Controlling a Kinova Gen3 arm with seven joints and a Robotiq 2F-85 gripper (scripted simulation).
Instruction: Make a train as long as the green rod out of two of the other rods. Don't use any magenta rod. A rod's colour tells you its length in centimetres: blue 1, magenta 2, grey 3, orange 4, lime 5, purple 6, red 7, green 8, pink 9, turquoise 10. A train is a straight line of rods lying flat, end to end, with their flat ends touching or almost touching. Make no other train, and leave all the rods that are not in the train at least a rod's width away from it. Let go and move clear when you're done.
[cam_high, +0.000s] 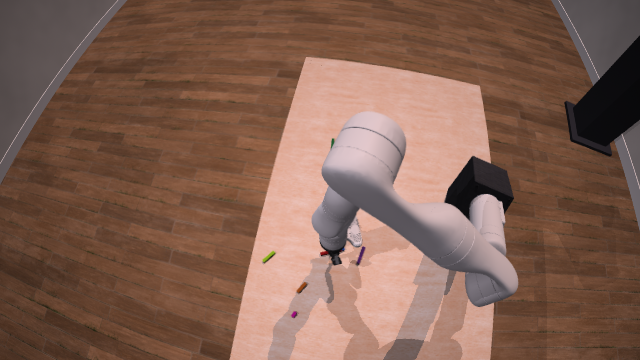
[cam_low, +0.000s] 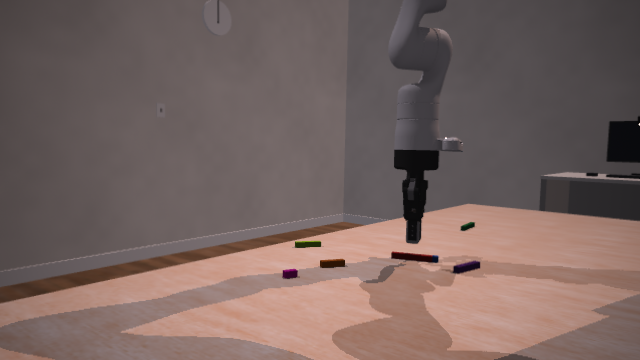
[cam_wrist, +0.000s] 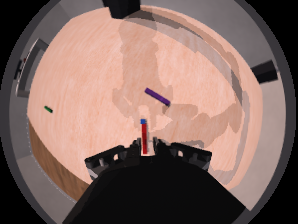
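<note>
The red rod is 50 mm below my hand. From my hand the other things lie so: orange rod 140 mm to the left, 60 mm ahead, 50 mm below; blue rod 50 mm below, 30 mm behind, 20 mm to the right; purple rod 90 mm behind, 50 mm below, 20 mm to the right.
</note>
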